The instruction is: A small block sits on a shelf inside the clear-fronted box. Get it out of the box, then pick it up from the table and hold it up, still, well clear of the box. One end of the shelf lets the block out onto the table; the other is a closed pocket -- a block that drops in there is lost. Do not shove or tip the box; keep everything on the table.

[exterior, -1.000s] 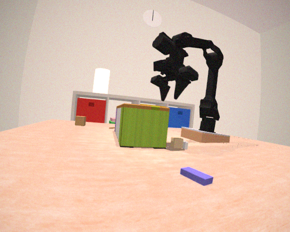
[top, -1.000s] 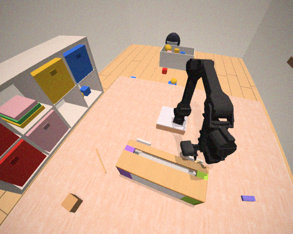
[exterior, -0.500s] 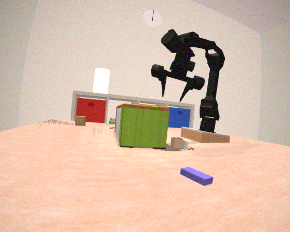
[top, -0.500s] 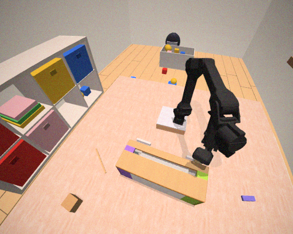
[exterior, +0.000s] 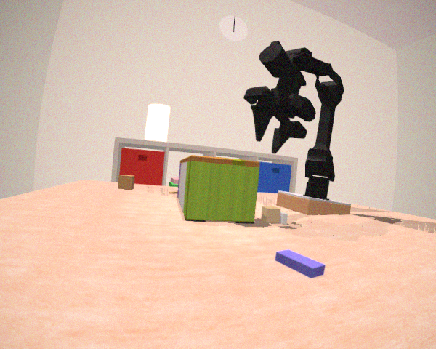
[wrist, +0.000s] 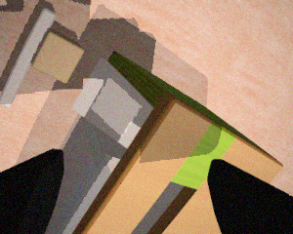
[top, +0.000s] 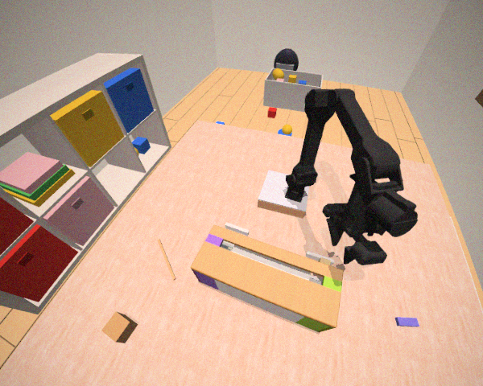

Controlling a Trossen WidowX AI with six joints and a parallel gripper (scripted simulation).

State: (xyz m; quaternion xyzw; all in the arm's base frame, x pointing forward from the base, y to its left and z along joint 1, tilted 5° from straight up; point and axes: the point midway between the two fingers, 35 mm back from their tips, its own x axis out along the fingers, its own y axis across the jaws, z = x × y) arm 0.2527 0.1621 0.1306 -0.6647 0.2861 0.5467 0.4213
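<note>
My gripper tip is 30 mm past the tan block and 150 mm above it. From my gripper tip the other things lie so: thin stick (160 mm ahead, 490 mm to the right, 160 mm below); then box (60 mm ahead, 160 mm to the right, 100 mm below).
</note>
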